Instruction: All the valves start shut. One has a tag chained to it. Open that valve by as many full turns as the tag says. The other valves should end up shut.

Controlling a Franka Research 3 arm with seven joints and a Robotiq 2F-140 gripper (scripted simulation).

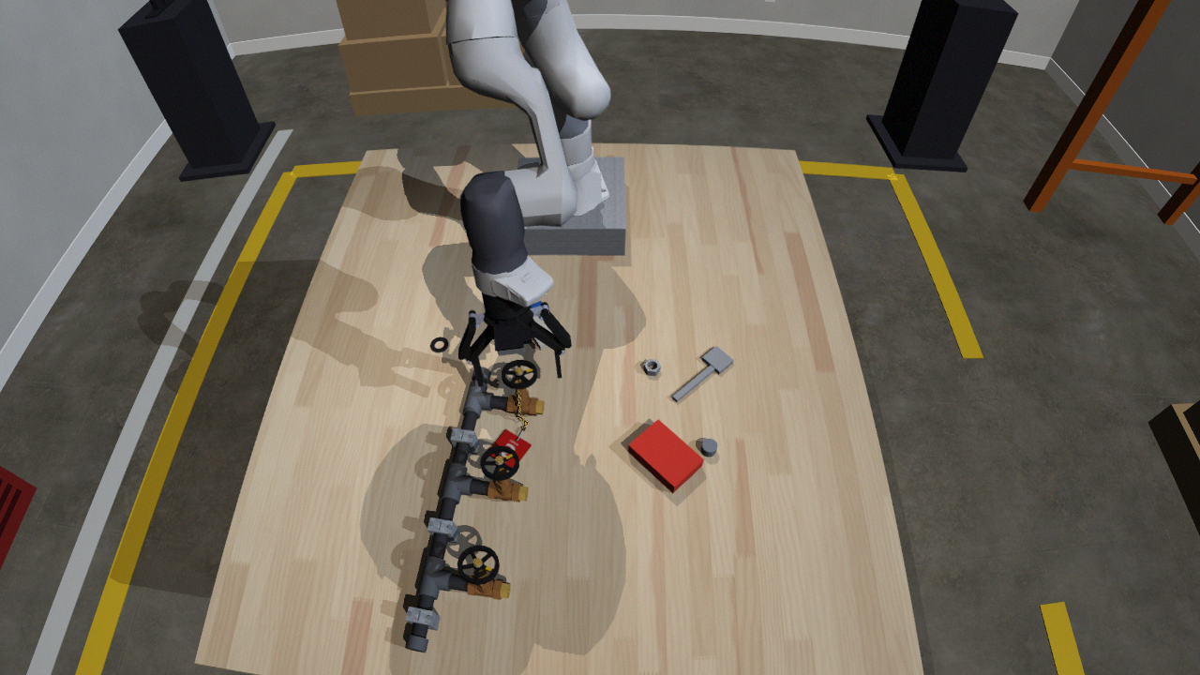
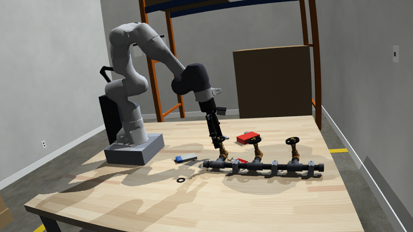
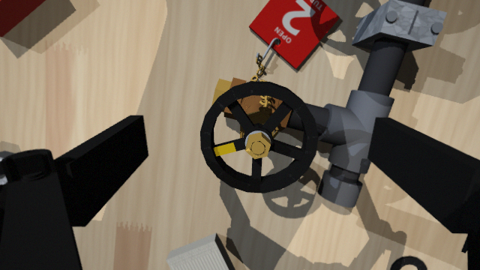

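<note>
Right now the red tag is 90 mm ahead of my hand, 20 mm to the right of it and 110 mm below it. The rest, counted from my hand: blue-and-white box: 200 mm behind, 30 mm to the left, 110 mm below; nut: 80 mm behind, 260 mm to the left, 110 mm below; black washer: 160 mm behind, 200 mm to the right, 120 mm below.
</note>
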